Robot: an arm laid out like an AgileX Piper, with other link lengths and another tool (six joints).
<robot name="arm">
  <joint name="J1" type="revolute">
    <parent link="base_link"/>
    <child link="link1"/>
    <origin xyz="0 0 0.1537" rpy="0 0 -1.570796"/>
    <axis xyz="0 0 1"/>
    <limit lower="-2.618" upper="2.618"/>
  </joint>
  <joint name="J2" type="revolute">
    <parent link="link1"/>
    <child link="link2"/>
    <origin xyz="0 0 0" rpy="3.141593 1.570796 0"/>
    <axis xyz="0 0 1"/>
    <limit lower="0" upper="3.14"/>
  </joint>
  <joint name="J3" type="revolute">
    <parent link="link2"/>
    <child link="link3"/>
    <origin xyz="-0.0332 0.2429 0" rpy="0 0 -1.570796"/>
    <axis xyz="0 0 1"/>
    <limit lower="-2.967" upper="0"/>
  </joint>
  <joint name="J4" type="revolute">
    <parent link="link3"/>
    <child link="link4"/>
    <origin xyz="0.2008 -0.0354 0" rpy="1.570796 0 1.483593"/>
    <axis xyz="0 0 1"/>
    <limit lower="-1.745" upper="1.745"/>
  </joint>
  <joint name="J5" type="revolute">
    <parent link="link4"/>
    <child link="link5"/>
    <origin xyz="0 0 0" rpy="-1.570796 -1.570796 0"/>
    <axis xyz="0 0 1"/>
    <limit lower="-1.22" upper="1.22"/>
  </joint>
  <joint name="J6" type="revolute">
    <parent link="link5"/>
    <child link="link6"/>
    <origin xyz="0.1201 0 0" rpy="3.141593 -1.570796 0"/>
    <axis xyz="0 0 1"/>
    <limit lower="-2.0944" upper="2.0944"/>
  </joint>
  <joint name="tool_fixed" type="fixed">
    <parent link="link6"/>
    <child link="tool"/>
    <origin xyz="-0.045 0.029 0.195" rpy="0 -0.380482 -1.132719"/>
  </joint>
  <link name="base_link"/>
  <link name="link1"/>
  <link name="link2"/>
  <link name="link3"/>
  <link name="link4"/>
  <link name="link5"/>
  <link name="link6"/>
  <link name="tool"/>
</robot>
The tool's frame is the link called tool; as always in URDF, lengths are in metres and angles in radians.
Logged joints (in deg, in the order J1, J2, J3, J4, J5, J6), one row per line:
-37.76, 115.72, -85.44, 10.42, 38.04, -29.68
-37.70, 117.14, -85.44, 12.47, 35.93, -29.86
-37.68, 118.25, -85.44, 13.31, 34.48, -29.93
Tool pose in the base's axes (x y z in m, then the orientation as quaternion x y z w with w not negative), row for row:
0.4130, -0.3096, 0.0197, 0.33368, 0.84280, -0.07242, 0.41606
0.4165, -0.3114, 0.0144, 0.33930, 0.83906, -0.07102, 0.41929
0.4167, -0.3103, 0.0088, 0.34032, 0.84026, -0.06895, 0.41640
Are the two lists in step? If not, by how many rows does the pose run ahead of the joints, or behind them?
The pose runs 1 row ahead of the joints: the pose in row i belongs to the joints in row i + 1.
